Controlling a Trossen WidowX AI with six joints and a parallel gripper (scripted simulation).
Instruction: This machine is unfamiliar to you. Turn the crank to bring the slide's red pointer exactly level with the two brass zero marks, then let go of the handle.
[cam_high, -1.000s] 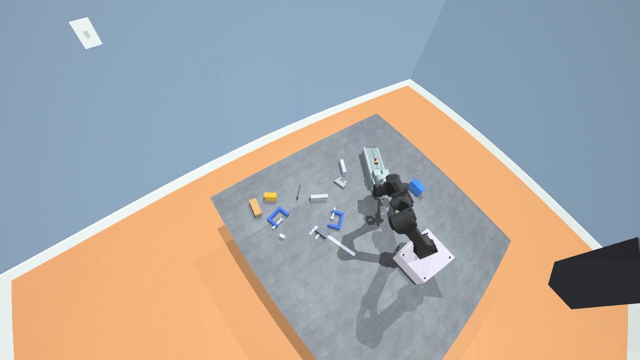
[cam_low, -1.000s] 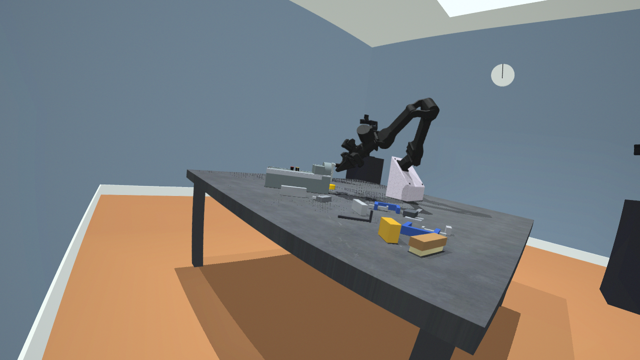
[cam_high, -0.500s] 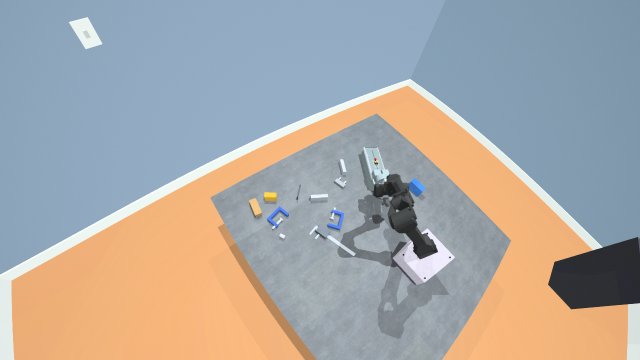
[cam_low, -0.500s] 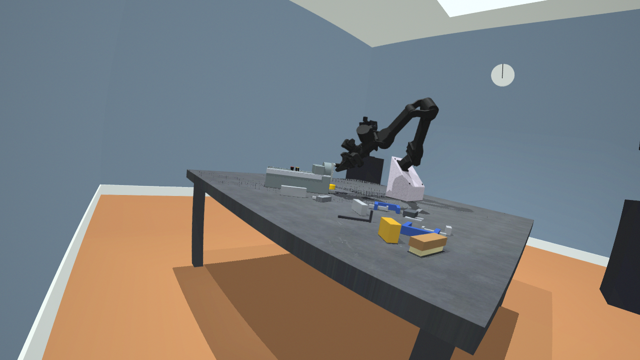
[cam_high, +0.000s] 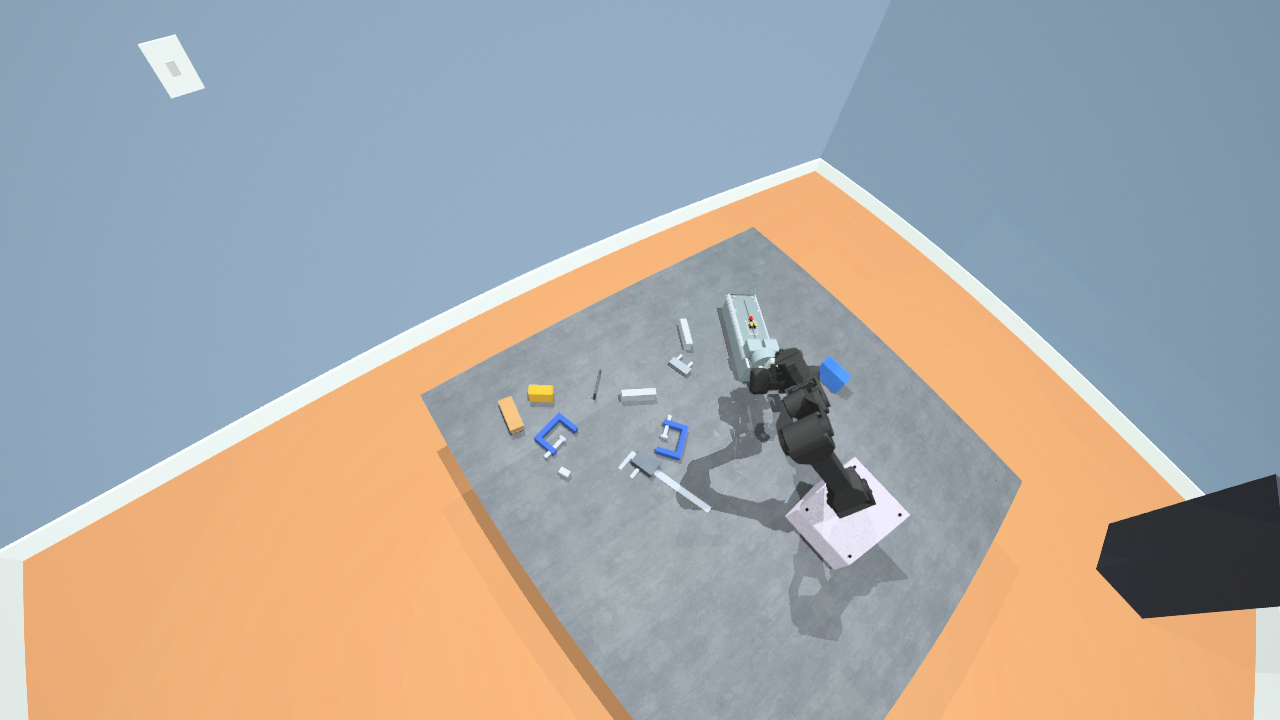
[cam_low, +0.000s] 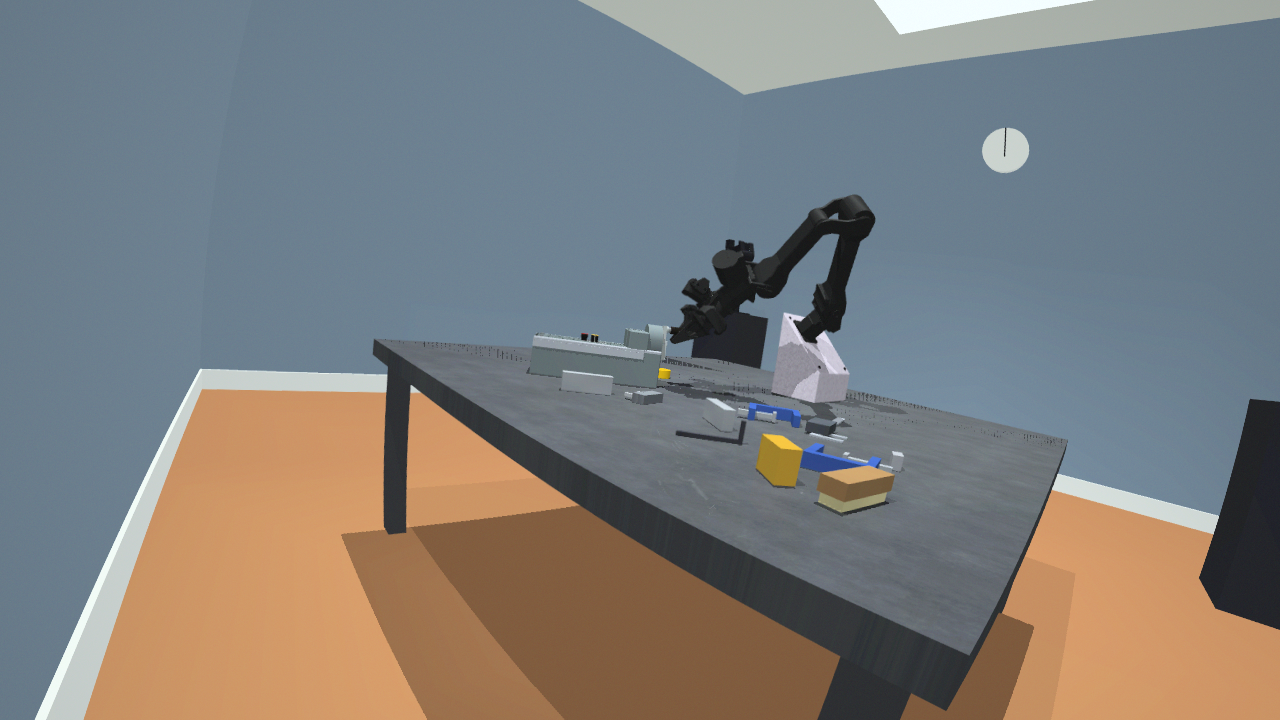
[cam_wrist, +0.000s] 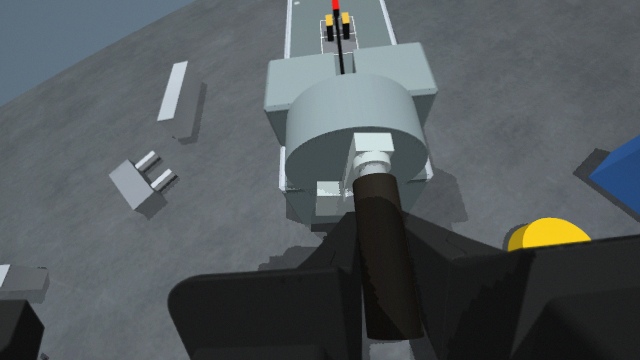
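The yellow round piece is 110 mm to the right of my gripper tip, 90 mm below it and 80 mm behind it. From my gripper tip the other things lie so: dark handle (20 mm behind, 20 mm above, 10 mm to the left); then red pointer (160 mm ahead, 100 mm to the right, 10 mm below); then pronged grey block (180 mm ahead, 130 mm to the left, 90 mm below).
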